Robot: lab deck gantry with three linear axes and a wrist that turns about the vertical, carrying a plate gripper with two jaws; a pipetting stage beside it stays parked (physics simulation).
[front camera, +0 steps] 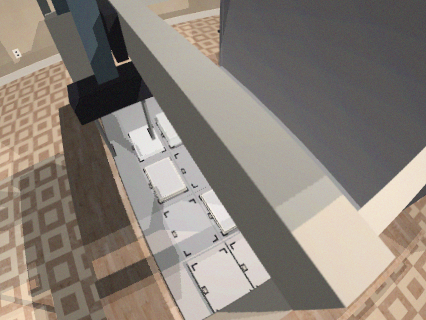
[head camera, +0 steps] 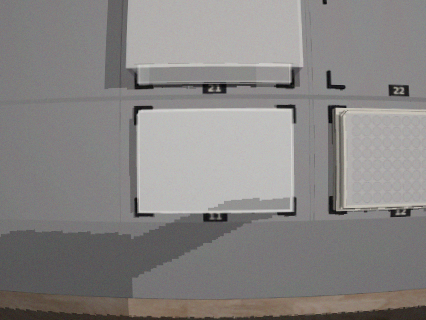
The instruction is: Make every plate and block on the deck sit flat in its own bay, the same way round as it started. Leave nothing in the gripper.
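Where they show: gripper, between the fingertips: [front camera: 132,143]; robot's base, origin of its link: [front camera: 129,135] [head camera: 139,212].
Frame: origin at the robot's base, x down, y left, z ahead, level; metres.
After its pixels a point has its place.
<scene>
My gripper [front camera: 133,146] {x -0.160, y -0.002, z 0.194 m} hangs from its black body over the left end of the deck. Two thin grey jaws stand wide apart, and no plate shows between them. A low white block [front camera: 142,146] {x -0.015, y 0.025, z 0.087 m} [head camera: 215,155] {x -0.014, y 0.047, z 0.064 m} lies flat within the corner marks of bay 11. A taller white block [front camera: 168,129] {x -0.042, y 0.122, z 0.088 m} [head camera: 215,32] {x -0.042, y 0.133, z 0.065 m} stands at bay 21; its broad top reaches past its lower outline in the head view, and its back is cut off. A cream welled plate [front camera: 165,178] {x -0.014, y 0.045, z 0.234 m} [head camera: 387,160] {x -0.014, y 0.042, z 0.206 m} sits at bay 12, level. Another plate [front camera: 218,212] {x -0.014, y 0.124, z 0.399 m} is partly hidden behind the beam.
The thick grey-beige beam [front camera: 235,125] crosses the front view and hides much of the deck. Bays 22 and 13 show bare corner marks where visible. Raised pale bays [front camera: 220,277] {x -0.015, y 0.043, z 0.548 m} lie at the near end. A wooden edge [head camera: 215,306] {x 0.010, y -0.088, z 0.064 m} borders the deck.
</scene>
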